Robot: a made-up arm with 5 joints. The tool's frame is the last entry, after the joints.
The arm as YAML. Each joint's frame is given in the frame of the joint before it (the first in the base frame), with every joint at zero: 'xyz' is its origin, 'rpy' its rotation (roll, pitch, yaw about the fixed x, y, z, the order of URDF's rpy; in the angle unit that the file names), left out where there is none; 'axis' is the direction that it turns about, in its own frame. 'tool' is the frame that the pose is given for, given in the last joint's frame.
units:
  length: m
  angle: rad
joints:
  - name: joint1
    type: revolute
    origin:
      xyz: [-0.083, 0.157, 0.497]
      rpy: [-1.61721, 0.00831, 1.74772]
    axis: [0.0, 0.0, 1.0]
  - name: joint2
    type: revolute
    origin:
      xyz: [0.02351, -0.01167, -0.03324]
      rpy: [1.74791, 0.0, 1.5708]
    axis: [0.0, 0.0, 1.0]
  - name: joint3
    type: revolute
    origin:
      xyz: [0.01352, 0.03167, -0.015]
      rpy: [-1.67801, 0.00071, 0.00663]
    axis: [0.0, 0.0, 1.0]
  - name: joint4
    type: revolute
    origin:
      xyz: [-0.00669, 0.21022, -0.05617]
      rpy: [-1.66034, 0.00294, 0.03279]
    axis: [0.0, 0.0, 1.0]
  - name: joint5
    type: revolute
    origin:
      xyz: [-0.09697, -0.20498, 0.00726]
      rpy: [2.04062, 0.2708, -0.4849]
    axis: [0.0, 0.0, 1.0]
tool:
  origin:
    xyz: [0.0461, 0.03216, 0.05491]
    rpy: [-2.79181, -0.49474, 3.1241]
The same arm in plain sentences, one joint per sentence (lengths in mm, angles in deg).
The arm has five revolute joints in a row. What follows holds with every joint at zero, and every direction is one of the base frame's.
The first joint sits 83.0 mm along -x and 157.0 mm along +y and 497.0 mm along +z from the base frame's origin and turns about the direction (-0.983262, -0.176193, -0.046398).
The second joint sits 28.0 mm along +x and 29.0 mm along +y and 13.0 mm along +z from the first joint and turns about +y.
The third joint sits 31.0 mm along -x and 15.0 mm along -y and 15.0 mm along -z from the second joint and turns about the direction (-0.993445, -0.107005, -0.040202).
The fourth joint sits 78.0 mm along +x and 203.0 mm along -y and 10.0 mm along +z from the third joint and turns about the direction (0.193908, -0.980141, 0.041502).
The fifth joint sits 204.0 mm along -x and 44.0 mm along -y and 89.0 mm along +z from the fourth joint and turns about the direction (-0.826802, 0.301601, 0.474801).
The tool frame, which is the frame that the pose is given for, sits 77.0 mm along -x and 7.0 mm along -y and 14.0 mm along -z from the fifth joint; its axes are the base frame's turned by roll -180.00, pitch -90.00 and yaw 0.00 deg (as in URDF: about the fixed x, then y, then z).

